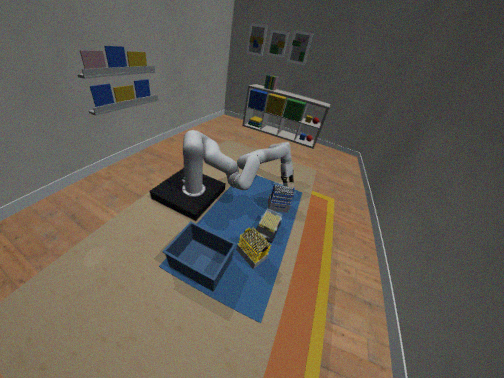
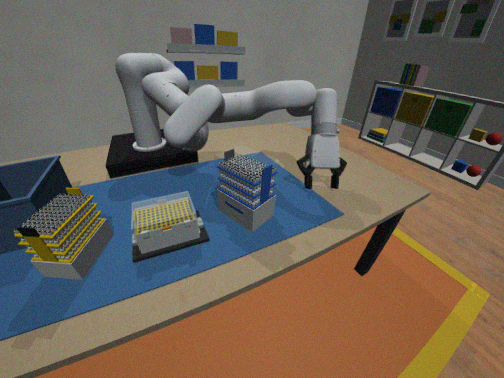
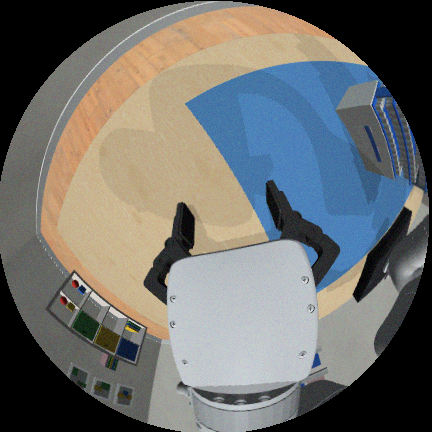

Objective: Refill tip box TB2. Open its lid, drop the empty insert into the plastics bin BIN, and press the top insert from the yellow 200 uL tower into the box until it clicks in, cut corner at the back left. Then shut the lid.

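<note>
The tip box TB2 stands on a dark base on the blue mat. Its clear lid looks shut, with a yellow insert showing through. The yellow tower stands beside it, with several yellow inserts full of tips stacked over a grey base. The blue-grey bin BIN stands beyond the yellow tower, towards the arm's side. My gripper is open and empty, above the table by the mat's edge, past the blue tower and away from the box.
A blue tower stands between the tip box and my gripper. The blue mat lies under the towers and the box. The arm's black base plate is behind the mat.
</note>
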